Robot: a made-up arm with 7 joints.
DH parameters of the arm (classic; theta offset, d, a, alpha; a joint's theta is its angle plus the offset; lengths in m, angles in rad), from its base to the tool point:
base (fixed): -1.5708 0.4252 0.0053 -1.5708
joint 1: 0 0.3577 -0.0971 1.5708
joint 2: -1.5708 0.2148 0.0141 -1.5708
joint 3: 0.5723 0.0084 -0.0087 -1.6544
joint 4: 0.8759 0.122 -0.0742 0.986
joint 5: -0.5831 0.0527 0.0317 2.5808
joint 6: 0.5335 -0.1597 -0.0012 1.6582
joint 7: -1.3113 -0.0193 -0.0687 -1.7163
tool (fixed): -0.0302 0.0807 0 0
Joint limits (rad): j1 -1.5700..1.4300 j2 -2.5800..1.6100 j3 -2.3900..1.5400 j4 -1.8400..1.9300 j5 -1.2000..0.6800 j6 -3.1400..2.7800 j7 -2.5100..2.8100
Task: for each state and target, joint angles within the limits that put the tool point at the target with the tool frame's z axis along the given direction. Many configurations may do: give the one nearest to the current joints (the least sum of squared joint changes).
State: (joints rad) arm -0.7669 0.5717 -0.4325 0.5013 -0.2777 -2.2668 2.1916
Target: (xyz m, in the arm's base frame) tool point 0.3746 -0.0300 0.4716 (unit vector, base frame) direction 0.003 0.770 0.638
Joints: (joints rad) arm -1.2352 0.4245 -0.1185 -0.0936 -0.1482 -2.4734 1.7935
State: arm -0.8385 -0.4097 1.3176 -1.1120 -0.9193 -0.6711 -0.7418
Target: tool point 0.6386 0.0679 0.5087 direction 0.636 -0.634 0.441
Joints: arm -1.2532 0.1141 0.6318 -1.1722 0.1402 -0.6934 -1.5333
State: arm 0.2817 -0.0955 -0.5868 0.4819 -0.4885 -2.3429 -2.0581
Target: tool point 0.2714 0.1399 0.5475 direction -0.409 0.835 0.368
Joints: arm 0.7721 0.0850 -0.2016 0.5050 -0.7367 -2.1845 -1.2065
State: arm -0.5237 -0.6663 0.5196 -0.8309 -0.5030 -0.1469 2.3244
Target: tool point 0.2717 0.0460 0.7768 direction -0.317 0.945 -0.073
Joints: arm -0.6725 -1.2822 1.1174 -0.4020 0.3491 -0.7642 1.7982
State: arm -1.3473 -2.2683 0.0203 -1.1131 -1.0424 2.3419 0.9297
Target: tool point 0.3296 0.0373 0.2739 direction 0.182 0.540 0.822
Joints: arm -1.5522 -2.3842 -0.7444 -1.3610 -0.3290 1.9334 1.0275
